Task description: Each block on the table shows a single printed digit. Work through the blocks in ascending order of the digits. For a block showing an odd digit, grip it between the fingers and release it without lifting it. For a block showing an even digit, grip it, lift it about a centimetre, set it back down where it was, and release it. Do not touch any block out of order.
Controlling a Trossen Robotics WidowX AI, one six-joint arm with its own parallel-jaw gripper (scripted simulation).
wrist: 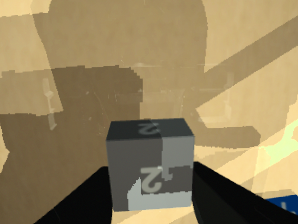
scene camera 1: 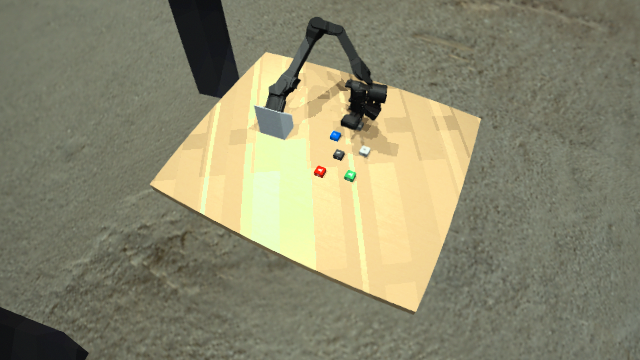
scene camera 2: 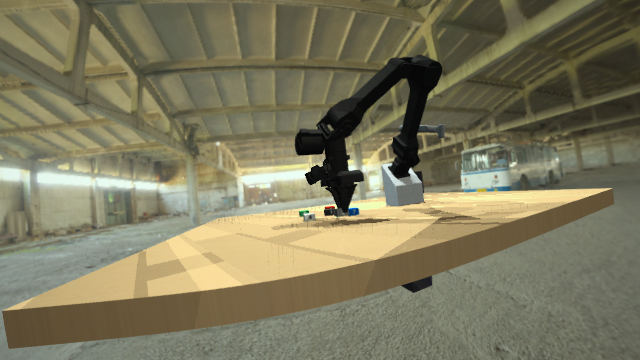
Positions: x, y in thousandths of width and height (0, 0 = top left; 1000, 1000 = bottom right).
Labels:
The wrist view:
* my gripper: 505, 775
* grey block: 508, 725, held by my gripper
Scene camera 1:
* my gripper: 559, 346
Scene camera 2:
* my gripper: 535, 590

